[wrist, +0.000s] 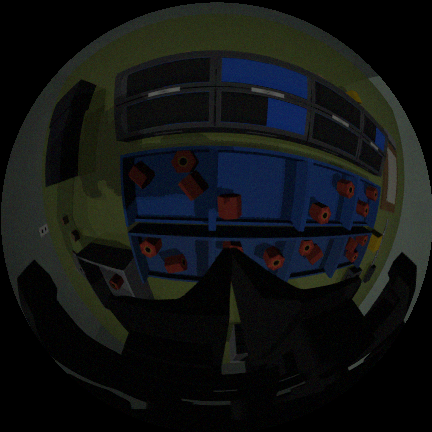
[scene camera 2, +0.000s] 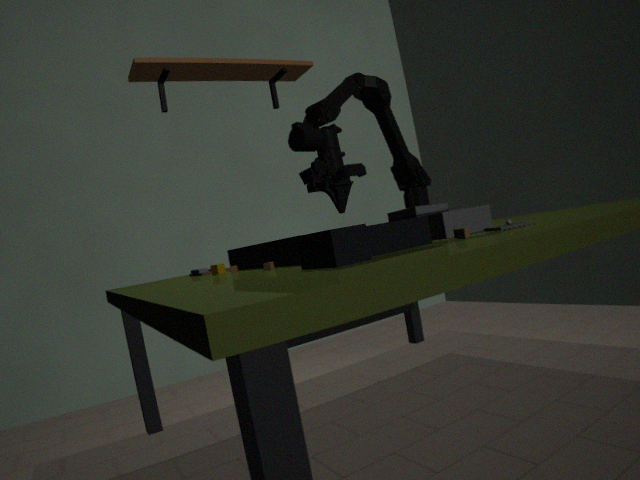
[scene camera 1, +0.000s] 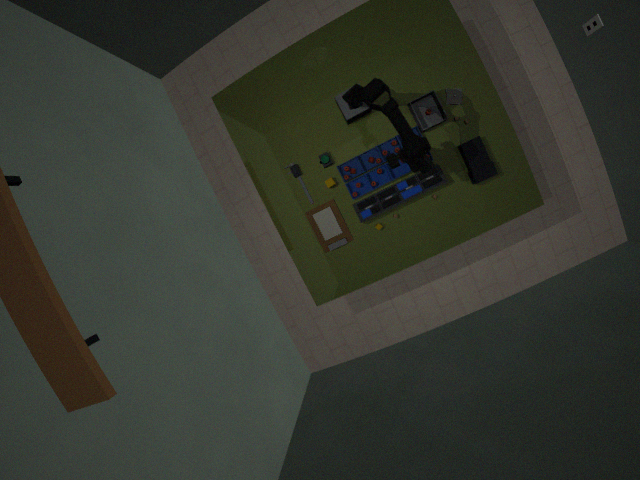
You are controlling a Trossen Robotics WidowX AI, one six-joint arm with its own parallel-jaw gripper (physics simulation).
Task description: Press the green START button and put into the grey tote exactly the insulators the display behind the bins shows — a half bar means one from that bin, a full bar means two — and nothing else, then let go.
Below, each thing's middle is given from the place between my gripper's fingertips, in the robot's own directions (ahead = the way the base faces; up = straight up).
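The display [scene camera 2: 284, 252] is 160 mm ahead of my hand, 70 mm to the right of it and 70 mm below it. Counting from my hand again, I find the grey tote [scene camera 2: 478, 218] 180 mm behind, 170 mm to the left and 70 mm below. The dark box [scene camera 2: 333, 248], from my hand, is 110 mm ahead, 340 mm to the left and 70 mm below.
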